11 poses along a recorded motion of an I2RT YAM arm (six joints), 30 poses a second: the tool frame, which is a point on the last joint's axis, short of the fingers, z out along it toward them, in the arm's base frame.
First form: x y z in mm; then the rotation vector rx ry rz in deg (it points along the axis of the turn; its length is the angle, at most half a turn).
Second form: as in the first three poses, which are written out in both.
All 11 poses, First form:
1: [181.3 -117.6 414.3 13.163 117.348 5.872]
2: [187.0 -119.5 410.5 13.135 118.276 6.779]
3: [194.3 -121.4 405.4 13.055 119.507 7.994]
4: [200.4 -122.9 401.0 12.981 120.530 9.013]
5: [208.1 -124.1 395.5 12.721 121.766 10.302]
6: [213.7 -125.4 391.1 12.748 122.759 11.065]
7: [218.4 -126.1 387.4 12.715 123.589 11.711]
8: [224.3 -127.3 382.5 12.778 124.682 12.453]
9: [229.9 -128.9 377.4 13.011 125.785 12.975]
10: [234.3 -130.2 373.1 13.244 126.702 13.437]
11: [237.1 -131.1 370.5 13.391 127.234 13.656]
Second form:
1: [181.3 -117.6 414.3 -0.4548 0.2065 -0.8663 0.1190 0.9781 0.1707]
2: [187.0 -119.5 410.5 -0.4697 0.2123 -0.8569 0.1130 0.9771 0.1802]
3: [194.3 -121.4 405.4 -0.4896 0.2192 -0.8440 0.1048 0.9757 0.1926]
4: [200.4 -122.9 401.0 -0.5060 0.2245 -0.8328 0.0981 0.9743 0.2030]
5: [208.1 -124.1 395.5 -0.5261 0.2287 -0.8191 0.0879 0.9726 0.2152]
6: [213.7 -125.4 391.1 -0.5415 0.2329 -0.8078 0.0847 0.9711 0.2232]
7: [218.4 -126.1 387.4 -0.5543 0.2356 -0.7983 0.0814 0.9699 0.2296]
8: [224.3 -127.3 382.5 -0.5708 0.2394 -0.7854 0.0794 0.9682 0.2375]
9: [229.9 -128.9 377.4 -0.5867 0.2438 -0.7722 0.0810 0.9665 0.2436]
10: [234.3 -130.2 373.1 -0.5997 0.2479 -0.7608 0.0828 0.9649 0.2491]
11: [237.1 -131.1 370.5 -0.6071 0.2501 -0.7542 0.0843 0.9641 0.2518]
